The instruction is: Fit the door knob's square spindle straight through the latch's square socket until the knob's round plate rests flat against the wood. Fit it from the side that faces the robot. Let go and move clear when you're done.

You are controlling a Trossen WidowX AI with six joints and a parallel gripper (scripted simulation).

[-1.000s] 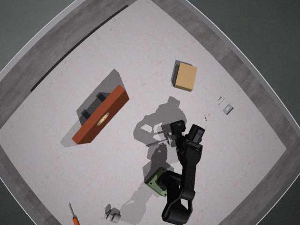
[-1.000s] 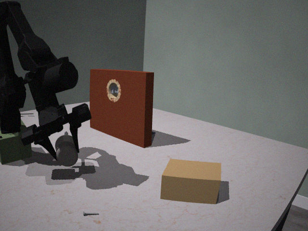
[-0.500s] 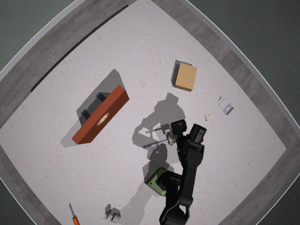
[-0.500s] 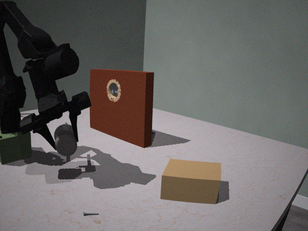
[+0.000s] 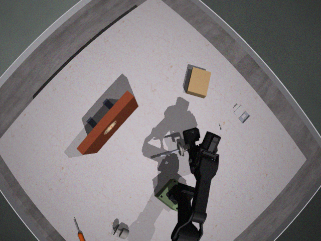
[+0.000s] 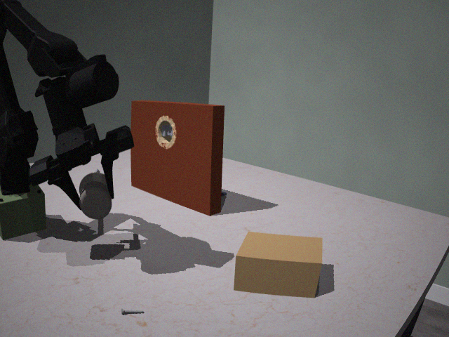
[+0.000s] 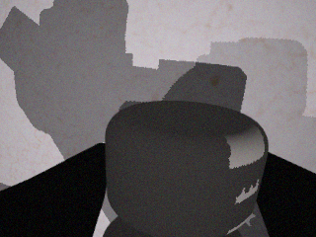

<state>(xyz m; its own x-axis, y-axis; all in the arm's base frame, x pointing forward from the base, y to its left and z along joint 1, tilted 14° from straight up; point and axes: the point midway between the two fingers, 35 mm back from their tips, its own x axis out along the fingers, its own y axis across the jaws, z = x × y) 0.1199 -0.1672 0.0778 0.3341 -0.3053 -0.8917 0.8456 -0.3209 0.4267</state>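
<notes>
Right now my hand is 29 cm short of the grey latch socket, 20 cm to the right of it and 4 cm below it. Round my hand: orange screwdriver 73 cm to the left, 11 cm below, 1 cm behind; red-brown wooden door panel 29 cm ahead, 20 cm to the left, 1 cm above; tan box 23 cm to the right, 20 cm ahead, 10 cm below.
</notes>
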